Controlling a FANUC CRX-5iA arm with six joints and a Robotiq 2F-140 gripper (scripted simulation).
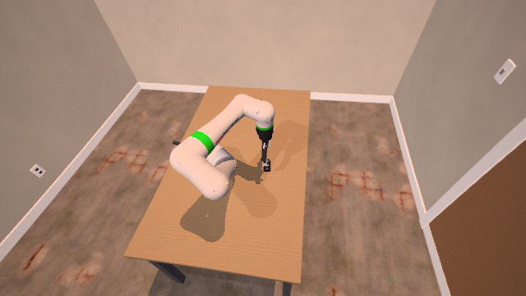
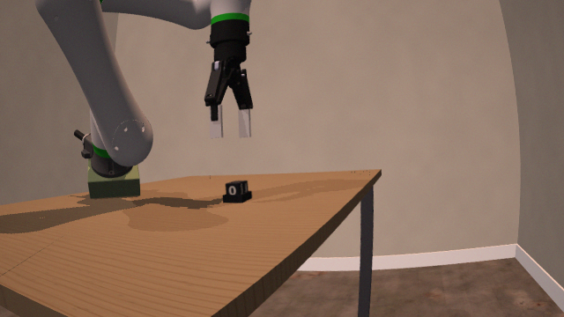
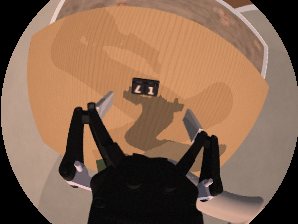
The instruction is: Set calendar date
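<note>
My gripper is now 14 cm above the black calendar tray and 2 cm to the right of it.
</note>
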